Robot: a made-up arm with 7 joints. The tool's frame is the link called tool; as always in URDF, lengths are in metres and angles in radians. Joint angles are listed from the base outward.
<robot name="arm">
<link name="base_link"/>
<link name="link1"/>
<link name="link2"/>
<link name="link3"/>
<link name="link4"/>
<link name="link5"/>
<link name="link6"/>
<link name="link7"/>
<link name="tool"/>
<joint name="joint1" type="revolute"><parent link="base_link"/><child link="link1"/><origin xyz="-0.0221 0.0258 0.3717" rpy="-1.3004 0.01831 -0.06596"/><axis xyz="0 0 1"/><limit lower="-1.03" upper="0.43"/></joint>
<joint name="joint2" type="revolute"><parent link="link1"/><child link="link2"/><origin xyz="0.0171 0.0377 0.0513" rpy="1.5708 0 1.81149"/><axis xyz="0 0 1"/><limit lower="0.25" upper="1.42"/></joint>
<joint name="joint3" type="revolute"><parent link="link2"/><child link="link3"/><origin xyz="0.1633 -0.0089 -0.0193" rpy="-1.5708 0 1.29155"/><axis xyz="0 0 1"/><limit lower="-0.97" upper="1.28"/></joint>
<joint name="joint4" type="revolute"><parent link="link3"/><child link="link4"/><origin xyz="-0.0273 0.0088 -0.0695" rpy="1.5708 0 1.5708"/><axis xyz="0 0 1"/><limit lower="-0.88" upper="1.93"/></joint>
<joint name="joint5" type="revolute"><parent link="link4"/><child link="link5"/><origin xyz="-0.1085 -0.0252 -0.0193" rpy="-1.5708 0 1.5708"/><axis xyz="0 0 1"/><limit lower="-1.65" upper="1.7"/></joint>
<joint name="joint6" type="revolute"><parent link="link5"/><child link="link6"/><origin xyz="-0.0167 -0.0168 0.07" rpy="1.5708 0 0"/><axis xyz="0 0 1"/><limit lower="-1.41" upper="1.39"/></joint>
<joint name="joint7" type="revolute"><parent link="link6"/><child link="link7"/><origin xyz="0.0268 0.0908 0.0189" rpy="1.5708 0 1.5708"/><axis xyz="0 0 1"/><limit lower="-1.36" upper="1.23"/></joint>
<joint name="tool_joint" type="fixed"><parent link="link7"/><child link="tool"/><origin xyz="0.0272 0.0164 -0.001" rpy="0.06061 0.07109 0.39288"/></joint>
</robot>
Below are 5 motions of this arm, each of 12 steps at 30 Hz.
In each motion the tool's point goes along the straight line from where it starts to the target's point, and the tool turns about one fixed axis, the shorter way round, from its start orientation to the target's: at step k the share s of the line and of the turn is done. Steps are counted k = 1, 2, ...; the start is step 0. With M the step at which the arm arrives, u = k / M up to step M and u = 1 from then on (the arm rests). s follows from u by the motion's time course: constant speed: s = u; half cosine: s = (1 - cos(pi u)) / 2; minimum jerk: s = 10 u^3 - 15 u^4 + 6 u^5.
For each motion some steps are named. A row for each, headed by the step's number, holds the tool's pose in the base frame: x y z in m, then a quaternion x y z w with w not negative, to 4 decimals.
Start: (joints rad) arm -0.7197 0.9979 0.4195 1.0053 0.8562 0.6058 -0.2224
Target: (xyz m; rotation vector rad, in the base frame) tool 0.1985 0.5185 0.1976 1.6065 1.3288 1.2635
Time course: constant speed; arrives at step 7
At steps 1, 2, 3, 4, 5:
1: 0.2443 0.5196 0.2473 0.5359 0.4574 0.5017 0.5019
2: 0.2367 0.5194 0.2390 0.5511 0.4676 0.5004 0.4768
3: 0.2290 0.5192 0.2307 0.5657 0.4773 0.4986 0.4512
4: 0.2214 0.5190 0.2225 0.5798 0.4866 0.4963 0.4251
5: 0.2138 0.5189 0.2142 0.5933 0.4955 0.4935 0.3987

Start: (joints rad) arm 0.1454 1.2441 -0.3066 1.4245 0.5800 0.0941 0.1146
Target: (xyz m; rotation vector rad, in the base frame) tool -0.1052 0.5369 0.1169 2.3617 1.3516 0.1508
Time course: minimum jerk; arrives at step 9
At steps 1, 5, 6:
1: -0.0654 0.5865 0.2132 0.8138 0.5549 0.0762 0.1550
5: -0.0892 0.5568 0.1556 0.8351 0.5138 0.0631 0.1861
6: -0.0968 0.5474 0.1374 0.8413 0.5004 0.0589 0.1958

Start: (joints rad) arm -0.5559 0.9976 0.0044 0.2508 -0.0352 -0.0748 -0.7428
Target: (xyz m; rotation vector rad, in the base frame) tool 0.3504 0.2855 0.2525 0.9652 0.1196 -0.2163
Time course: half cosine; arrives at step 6
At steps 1, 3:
1: 0.3448 0.3034 0.2888 0.4827 0.0242 -0.0965 0.8701
3: 0.3474 0.2951 0.2719 0.4736 0.0396 -0.0999 0.8742

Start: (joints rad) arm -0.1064 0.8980 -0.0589 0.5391 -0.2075 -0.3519 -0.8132
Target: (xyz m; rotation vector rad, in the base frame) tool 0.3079 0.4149 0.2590 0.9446 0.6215 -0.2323
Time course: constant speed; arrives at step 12
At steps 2, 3, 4, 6, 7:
2: 0.2179 0.3734 0.1299 0.3639 0.2494 -0.1632 0.8824
3: 0.2269 0.3775 0.1428 0.3724 0.2540 -0.1580 0.8785
4: 0.2359 0.3817 0.1557 0.3809 0.2586 -0.1527 0.8745
6: 0.2539 0.3900 0.1815 0.3976 0.2676 -0.1421 0.8661
7: 0.2629 0.3941 0.1945 0.4059 0.2721 -0.1368 0.8617

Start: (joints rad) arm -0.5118 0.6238 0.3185 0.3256 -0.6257 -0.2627 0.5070
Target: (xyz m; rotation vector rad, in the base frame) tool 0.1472 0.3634 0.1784 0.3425 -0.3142 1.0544
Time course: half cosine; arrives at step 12
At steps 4, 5, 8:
4: 0.2621 0.3581 0.2039 -0.0489 -0.1293 0.5472 0.8255
5: 0.2436 0.3589 0.1998 -0.0149 -0.1328 0.5411 0.8303
8: 0.1855 0.3616 0.1869 0.0920 -0.1429 0.5175 0.8386

